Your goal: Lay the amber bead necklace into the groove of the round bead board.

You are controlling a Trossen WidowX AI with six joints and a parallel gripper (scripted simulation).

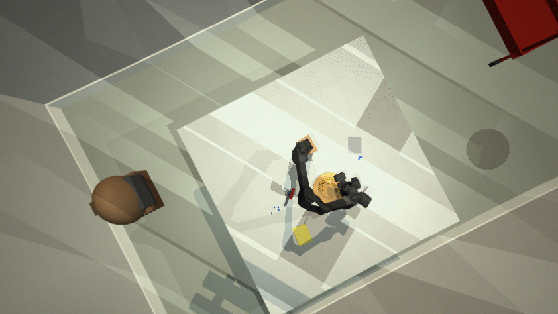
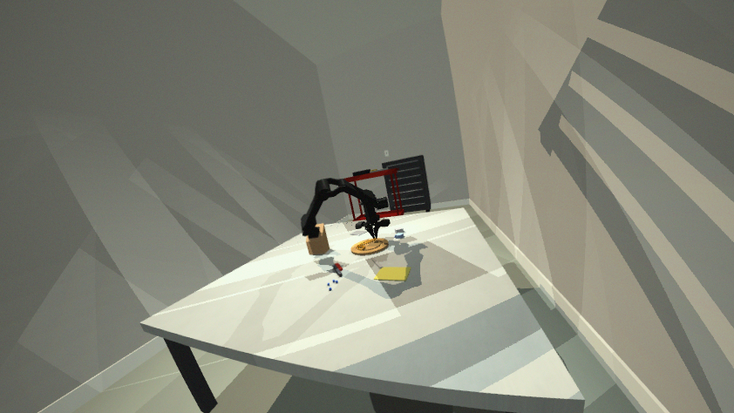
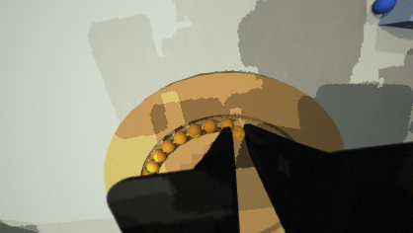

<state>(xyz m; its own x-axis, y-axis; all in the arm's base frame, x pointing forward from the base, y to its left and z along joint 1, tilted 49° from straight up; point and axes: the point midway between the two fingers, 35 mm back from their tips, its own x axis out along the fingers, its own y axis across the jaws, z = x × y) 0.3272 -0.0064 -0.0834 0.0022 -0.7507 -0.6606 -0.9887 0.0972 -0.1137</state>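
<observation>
Now: the round bead board 6 cm to the right of my gripper tip, 2 cm below it and 2 cm behind it. Round my gripper tip: grey square: 22 cm to the left, 17 cm behind, 2 cm below; light blue cube: 13 cm ahead, 5 cm to the left, 1 cm below; white cube: 14 cm to the left, 12 cm ahead, 1 cm below.
</observation>
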